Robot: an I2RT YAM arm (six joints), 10 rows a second.
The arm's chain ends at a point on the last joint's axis. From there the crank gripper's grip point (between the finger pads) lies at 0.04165 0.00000 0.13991 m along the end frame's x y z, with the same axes.
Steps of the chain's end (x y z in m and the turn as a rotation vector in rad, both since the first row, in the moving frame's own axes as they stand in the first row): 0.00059 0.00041 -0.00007 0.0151 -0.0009 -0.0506; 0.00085 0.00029 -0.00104 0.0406 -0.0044 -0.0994; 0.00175 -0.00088 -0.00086 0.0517 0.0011 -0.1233; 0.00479 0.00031 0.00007 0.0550 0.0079 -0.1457; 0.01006 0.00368 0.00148 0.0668 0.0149 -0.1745; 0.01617 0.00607 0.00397 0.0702 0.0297 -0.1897
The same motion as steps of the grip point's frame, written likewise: 0.00036 -0.00381 -0.00006 0.0151 -0.0009 -0.0506; -0.00025 -0.00948 -0.00106 0.0406 -0.0044 -0.0994; 0.00114 -0.01322 -0.00123 0.0517 0.0011 -0.1233; 0.00489 -0.01347 -0.00064 0.0550 0.0079 -0.1457; 0.01068 -0.01300 0.00029 0.0668 0.0149 -0.1745; 0.01860 -0.01188 0.00206 0.0702 0.0297 -0.1897
